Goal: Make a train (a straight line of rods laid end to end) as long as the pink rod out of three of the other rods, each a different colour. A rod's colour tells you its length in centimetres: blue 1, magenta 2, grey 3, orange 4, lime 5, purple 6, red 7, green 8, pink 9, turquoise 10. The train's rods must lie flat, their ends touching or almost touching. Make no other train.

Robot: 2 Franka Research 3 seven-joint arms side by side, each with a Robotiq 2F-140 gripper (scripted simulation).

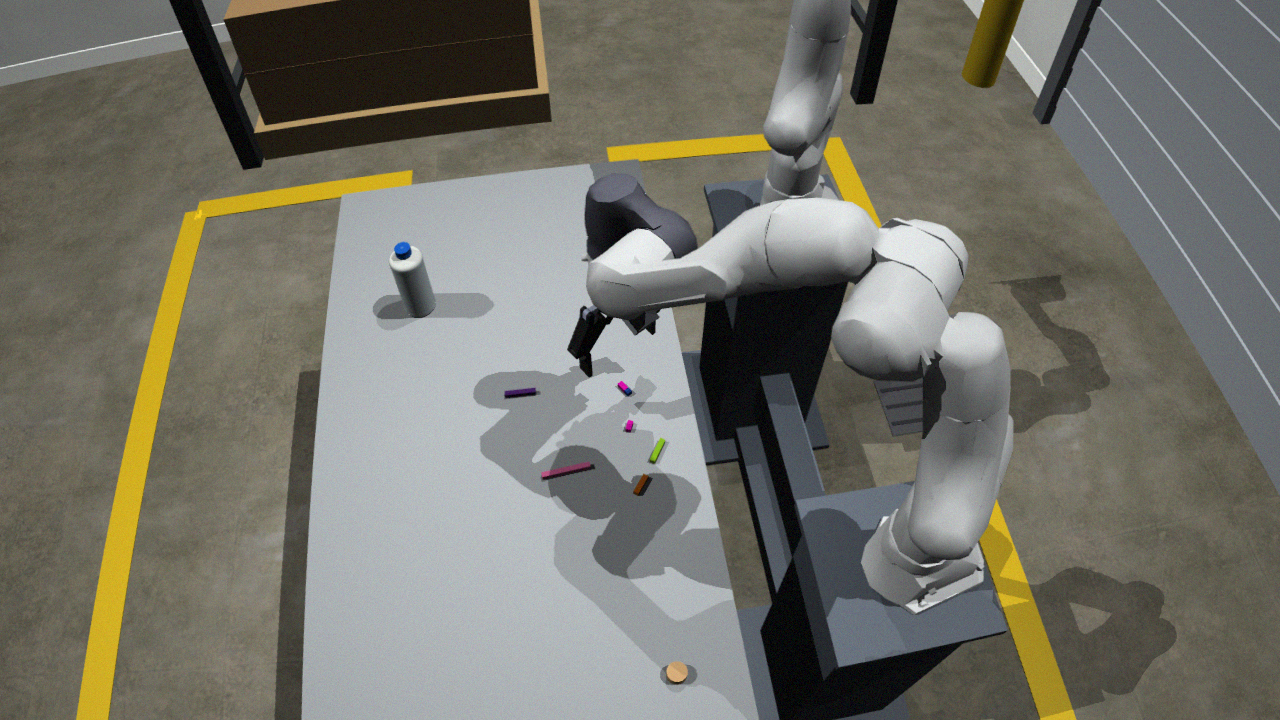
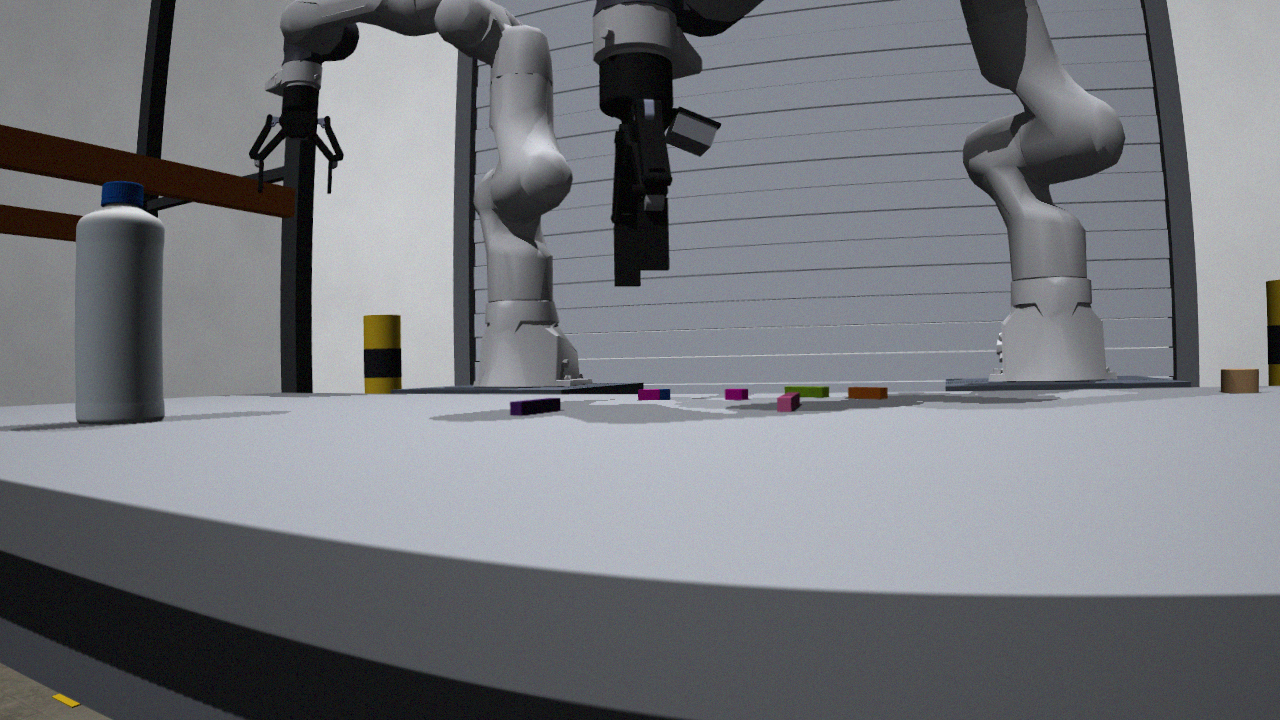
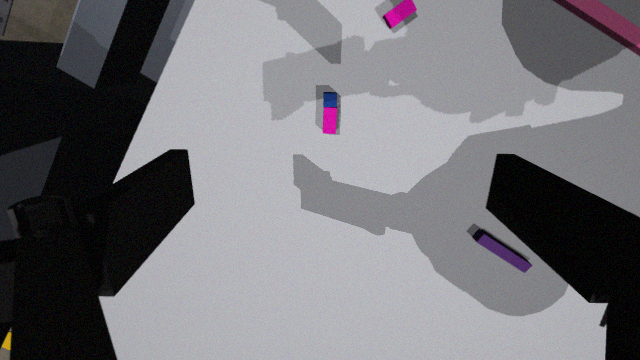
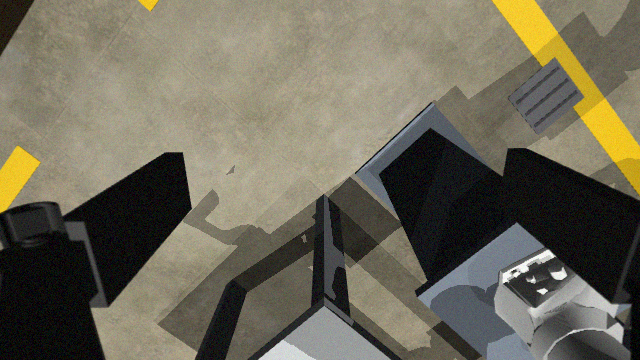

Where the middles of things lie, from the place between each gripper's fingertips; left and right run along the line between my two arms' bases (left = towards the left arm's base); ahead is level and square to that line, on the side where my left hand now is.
I see the purple rod (image 3: 481, 237) 19 cm ahead of my left hand (image 2: 639, 278), 1 cm to the right of it and 12 cm below it.
My right gripper (image 2: 294, 191) is now 630 mm short of the purple rod, 930 mm to the right of it and 410 mm above it.
